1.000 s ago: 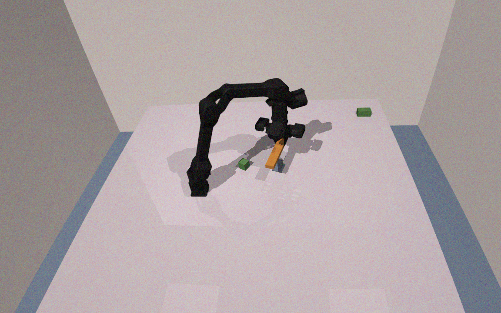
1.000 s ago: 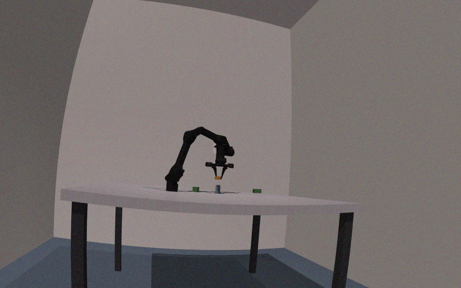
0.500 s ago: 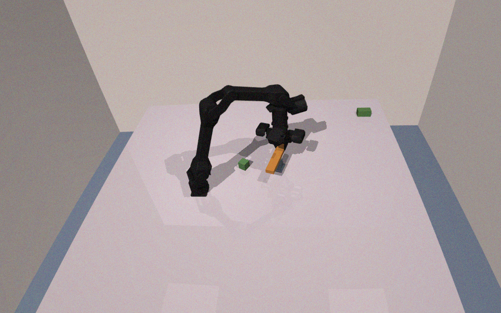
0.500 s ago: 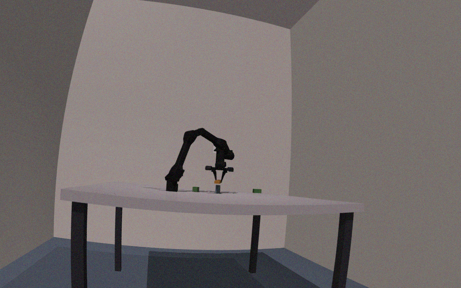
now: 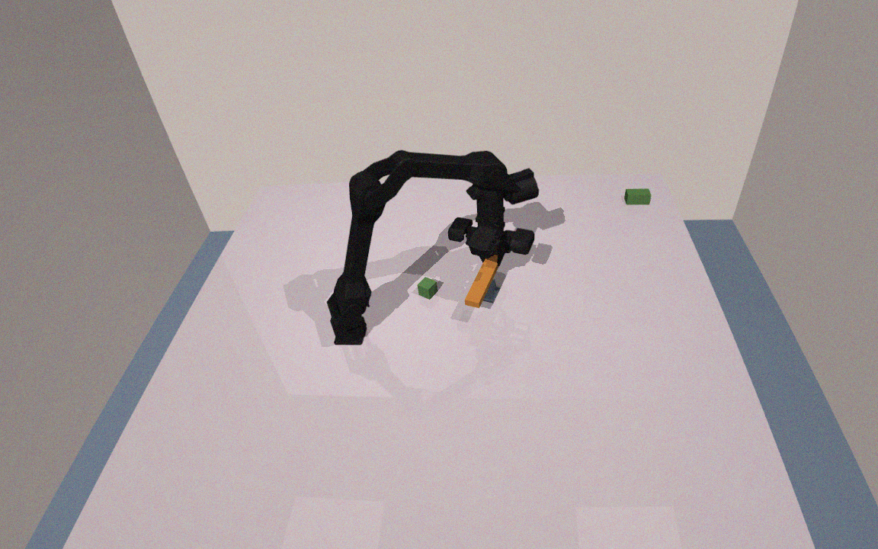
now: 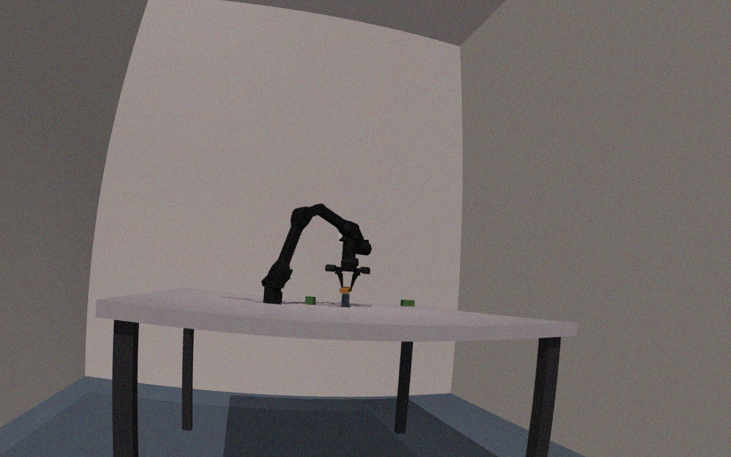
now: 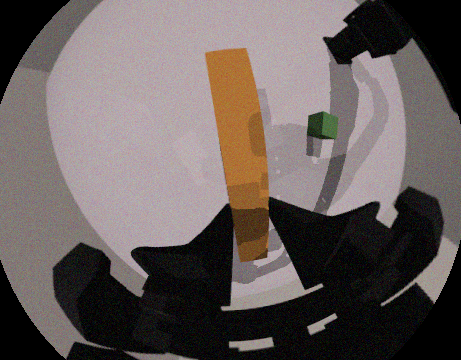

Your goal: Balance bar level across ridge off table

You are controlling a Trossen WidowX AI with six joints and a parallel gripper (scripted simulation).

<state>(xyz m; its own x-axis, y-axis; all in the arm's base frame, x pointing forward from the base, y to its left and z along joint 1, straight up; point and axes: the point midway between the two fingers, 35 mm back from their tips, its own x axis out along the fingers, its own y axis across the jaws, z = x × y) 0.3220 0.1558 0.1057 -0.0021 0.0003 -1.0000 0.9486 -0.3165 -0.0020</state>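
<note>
Now: gripper tip 10 mm past the orange bar and 30 mm to the left of it.
</note>
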